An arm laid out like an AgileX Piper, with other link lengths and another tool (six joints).
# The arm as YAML. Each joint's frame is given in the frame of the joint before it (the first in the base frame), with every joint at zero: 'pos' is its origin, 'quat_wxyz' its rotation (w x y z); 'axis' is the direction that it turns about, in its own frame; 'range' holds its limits. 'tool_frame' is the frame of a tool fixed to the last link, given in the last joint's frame.
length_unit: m
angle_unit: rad
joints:
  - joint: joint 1
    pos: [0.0, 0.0, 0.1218]
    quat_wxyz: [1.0, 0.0, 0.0, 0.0]
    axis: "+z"
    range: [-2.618, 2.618]
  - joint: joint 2
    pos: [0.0, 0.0, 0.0]
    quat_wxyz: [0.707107, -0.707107, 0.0, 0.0]
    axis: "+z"
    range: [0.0, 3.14]
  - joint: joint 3
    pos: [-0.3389, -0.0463, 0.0]
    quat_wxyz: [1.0, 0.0, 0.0, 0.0]
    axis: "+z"
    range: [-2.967, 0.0]
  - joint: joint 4
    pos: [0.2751, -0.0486, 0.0]
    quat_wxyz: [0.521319, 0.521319, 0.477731, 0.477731]
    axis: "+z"
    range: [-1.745, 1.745]
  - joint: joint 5
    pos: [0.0, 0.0, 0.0]
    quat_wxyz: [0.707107, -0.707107, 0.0, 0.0]
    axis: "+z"
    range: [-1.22, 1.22]
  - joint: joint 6
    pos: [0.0, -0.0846, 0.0]
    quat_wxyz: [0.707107, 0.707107, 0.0, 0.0]
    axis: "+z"
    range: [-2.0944, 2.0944]
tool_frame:
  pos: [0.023, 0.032, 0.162]
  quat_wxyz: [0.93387, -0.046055, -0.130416, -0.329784]
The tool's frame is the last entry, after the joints.
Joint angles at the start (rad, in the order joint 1, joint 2, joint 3, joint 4, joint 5, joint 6):
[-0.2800 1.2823 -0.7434 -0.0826 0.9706 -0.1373]
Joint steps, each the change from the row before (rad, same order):
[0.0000 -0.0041 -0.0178 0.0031 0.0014 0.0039]
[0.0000 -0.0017 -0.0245 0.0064 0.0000 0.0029]
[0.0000 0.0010 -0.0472 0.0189 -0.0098 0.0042]
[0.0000 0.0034 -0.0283 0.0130 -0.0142 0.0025]
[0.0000 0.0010 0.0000 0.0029 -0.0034 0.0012]
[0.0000 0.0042 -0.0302 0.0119 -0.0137 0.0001]
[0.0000 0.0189 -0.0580 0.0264 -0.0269 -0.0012]
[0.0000 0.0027 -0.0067 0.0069 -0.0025 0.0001]
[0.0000 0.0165 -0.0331 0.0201 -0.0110 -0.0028]
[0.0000 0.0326 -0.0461 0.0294 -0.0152 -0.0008]
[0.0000 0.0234 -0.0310 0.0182 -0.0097 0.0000]
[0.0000 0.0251 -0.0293 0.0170 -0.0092 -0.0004]
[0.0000 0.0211 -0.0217 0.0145 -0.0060 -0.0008]
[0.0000 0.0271 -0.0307 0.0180 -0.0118 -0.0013]
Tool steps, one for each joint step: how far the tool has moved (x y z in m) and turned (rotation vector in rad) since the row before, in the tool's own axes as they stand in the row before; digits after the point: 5 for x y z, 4 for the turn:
[-0.00590 -0.00485 -0.00340 0.0152 -0.0152 0.0031]
[-0.00844 -0.00649 -0.00375 0.0177 -0.0210 0.0034]
[-0.01865 -0.01302 -0.00579 0.0344 -0.0487 0.0082]
[-0.01275 -0.00887 -0.00199 0.0234 -0.0343 0.0047]
[-0.00097 -0.00016 0.00057 0.0009 -0.0034 0.0027]
[-0.01306 -0.00938 -0.00198 0.0235 -0.0341 0.0014]
[-0.02473 -0.01711 -0.00086 0.0360 -0.0607 0.0056]
[-0.00335 -0.00132 0.00024 0.0021 -0.0084 0.0039]
[-0.01353 -0.00791 0.00161 0.0111 -0.0306 0.0067]
[-0.01771 -0.01023 0.00555 0.0093 -0.0365 0.0155]
[-0.01123 -0.00673 0.00458 0.0056 -0.0222 0.0102]
[-0.00993 -0.00611 0.00554 0.0034 -0.0187 0.0099]
[-0.00693 -0.00392 0.00509 -0.0003 -0.0125 0.0091]
[-0.01027 -0.00652 0.00671 0.0044 -0.0206 0.0095]

